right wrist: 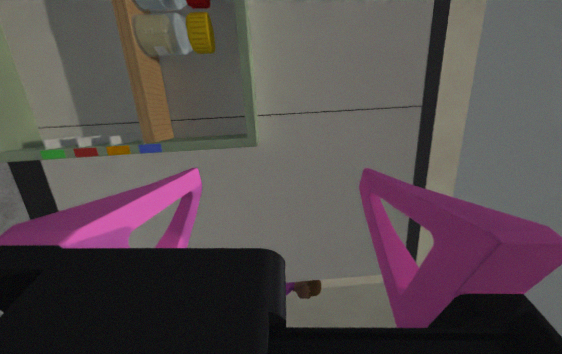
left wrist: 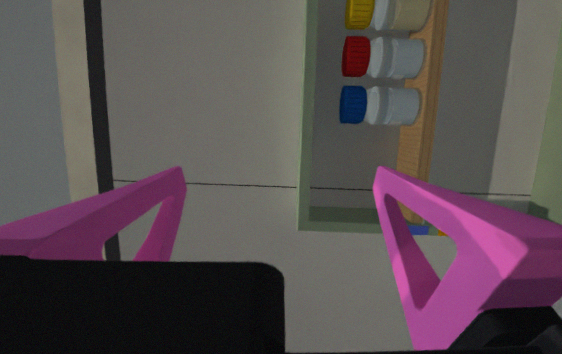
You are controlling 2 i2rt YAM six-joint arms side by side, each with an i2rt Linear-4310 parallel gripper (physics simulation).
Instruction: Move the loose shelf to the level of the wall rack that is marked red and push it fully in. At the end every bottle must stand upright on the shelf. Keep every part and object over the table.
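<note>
The wooden loose shelf (left wrist: 413,165) (right wrist: 152,100) sits in the green wall rack (left wrist: 305,125) (right wrist: 248,90), its end beside the blue mark (left wrist: 418,230) (right wrist: 150,148). The red mark (right wrist: 86,152) is two marks lower, past the orange one. On the shelf a blue-capped bottle (left wrist: 395,106), a red-capped bottle (left wrist: 400,57) and a yellow-capped bottle (left wrist: 407,12) (right wrist: 165,35) stand upright; both views are turned sideways. My left gripper (left wrist: 279,177) and my right gripper (right wrist: 280,177) are open and empty, apart from the shelf, each near one end of the rack.
An orange mark (right wrist: 118,150) and a green mark (right wrist: 53,154) are on the rack's side. White supports (right wrist: 115,140) show inside it. A dark strip (left wrist: 96,100) (right wrist: 430,100) runs along the wall. A small brown and purple object (right wrist: 307,288) shows low in the right wrist view.
</note>
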